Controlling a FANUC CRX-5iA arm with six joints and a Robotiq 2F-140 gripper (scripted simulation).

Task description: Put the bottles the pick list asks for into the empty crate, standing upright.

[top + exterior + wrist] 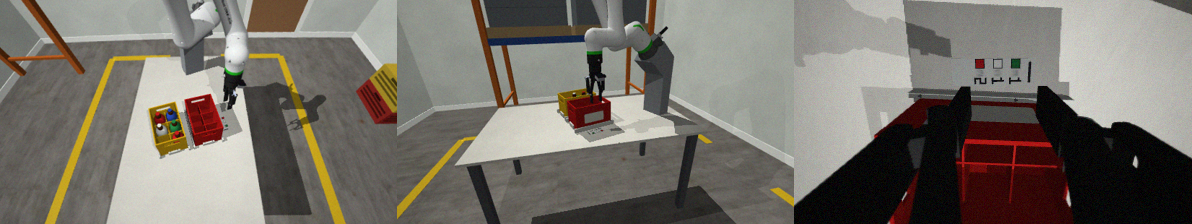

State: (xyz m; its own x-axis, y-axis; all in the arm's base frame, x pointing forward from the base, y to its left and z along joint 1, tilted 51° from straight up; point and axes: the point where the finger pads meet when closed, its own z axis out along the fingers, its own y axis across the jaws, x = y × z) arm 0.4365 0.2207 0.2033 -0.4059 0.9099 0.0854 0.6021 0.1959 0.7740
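The green-label bottle is 17 cm ahead of my hand, 30 cm to the right of it and 16 cm below it. The rest, counted from my hand: pick list (2 cm to the right, 25 cm below); then red crate (7 cm ahead, 14 cm to the right, 17 cm below); then blue-labelled bottle (10 cm ahead, 36 cm to the right, 16 cm below).
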